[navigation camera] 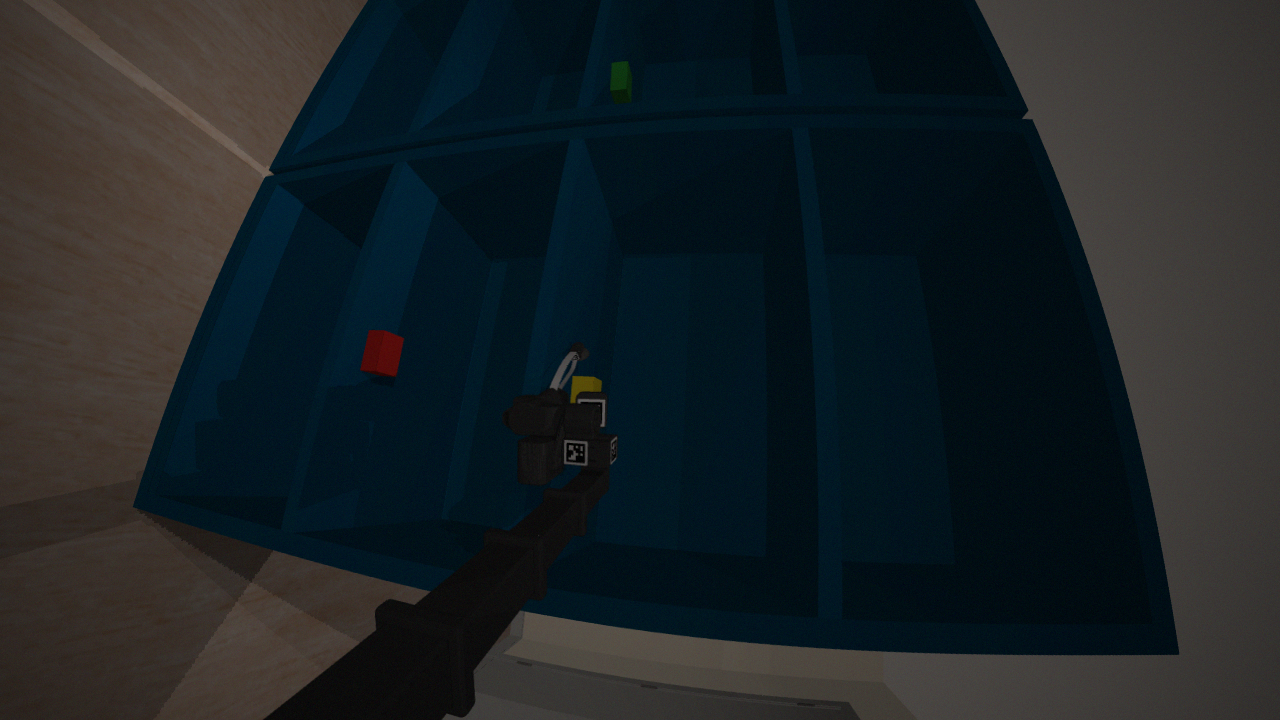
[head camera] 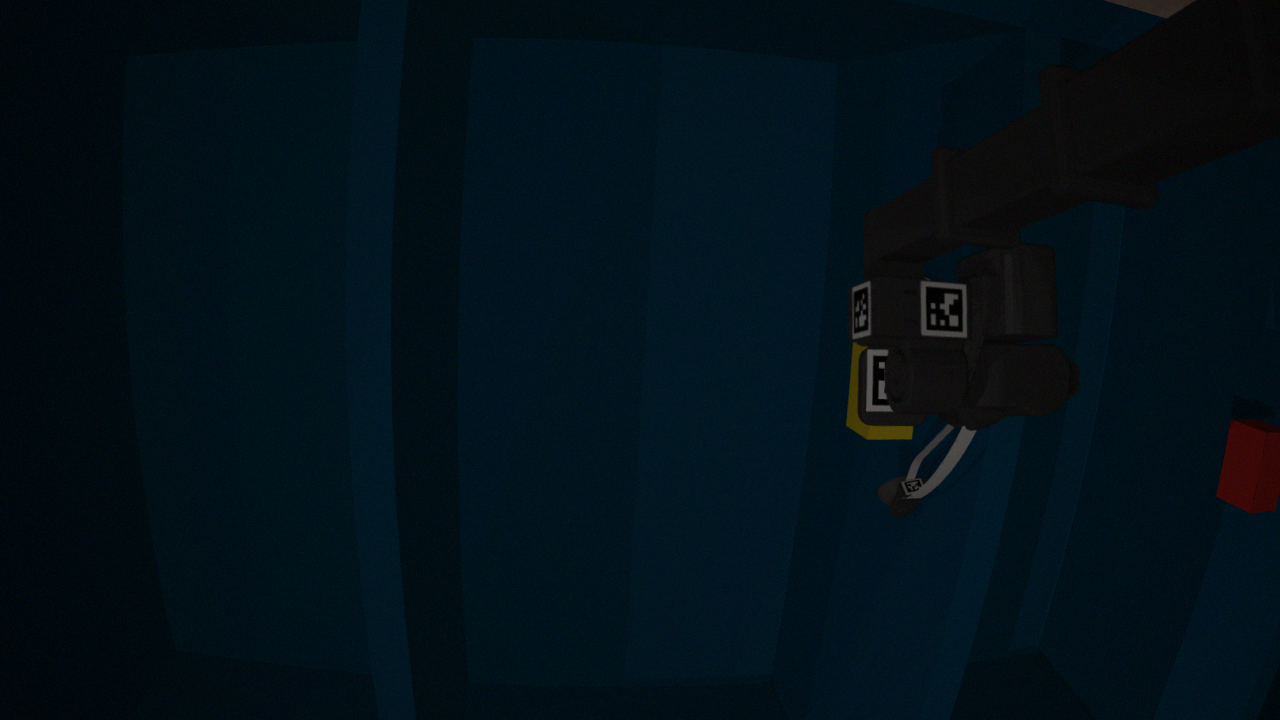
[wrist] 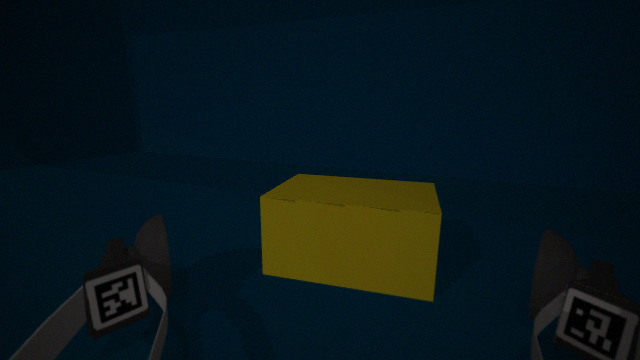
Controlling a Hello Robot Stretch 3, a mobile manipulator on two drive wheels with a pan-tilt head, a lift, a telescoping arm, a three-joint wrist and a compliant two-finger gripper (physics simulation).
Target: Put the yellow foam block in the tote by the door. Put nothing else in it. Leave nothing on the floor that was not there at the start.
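Places are measured from the robot's base along level axes (x ahead, y left, z up), in centimetres.
Pixels of known places: gripper, between the fingertips: (wrist: 343,252).
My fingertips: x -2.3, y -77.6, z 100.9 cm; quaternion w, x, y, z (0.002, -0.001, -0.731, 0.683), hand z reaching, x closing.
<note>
For each thing: its top centre in the pictures, then the offset to it from my fingertips. Level surfaces: height alone.
- yellow foam block, centre of its top: (wrist: 354,189) (head camera: 860,383) (navigation camera: 596,400) dx -0.5, dy -2.6, dz +2.7 cm
- blue shelf board, height of its surface: dz -1.8 cm
- red block, centre of its top: (head camera: 1240,465) (navigation camera: 390,354) dx +7.8, dy +3.8, dz -43.0 cm
- green block, centre of its top: (navigation camera: 629,82) dx +84.3, dy -23.9, dz +2.7 cm
- Wooden floor, height of its surface: dz -100.9 cm
The yellow foam block (head camera: 886,431) (navigation camera: 585,386) (wrist: 350,245) sits on a blue shelf board (wrist: 75,205), well below the top of the wrist view and centred a little right. My gripper (wrist: 343,252) is open, with one fingertip on each side of the block and dark gaps between block and fingertips. The block looks a little beyond the fingertips; how far I cannot tell. In the head and navigation views one finger (head camera: 948,461) (navigation camera: 563,368) shows, and the wrist hides the other finger and part of the block. The tote does not show in these views.
The blue shelf unit (head camera: 380,358) (navigation camera: 808,268) surrounds the wrist with boards and side walls. A red block (head camera: 1249,465) (navigation camera: 382,352) sits on another board. A green block (navigation camera: 620,82) sits in the adjoining unit. Wooden floor (navigation camera: 116,295) shows at the navigation view's left.
</note>
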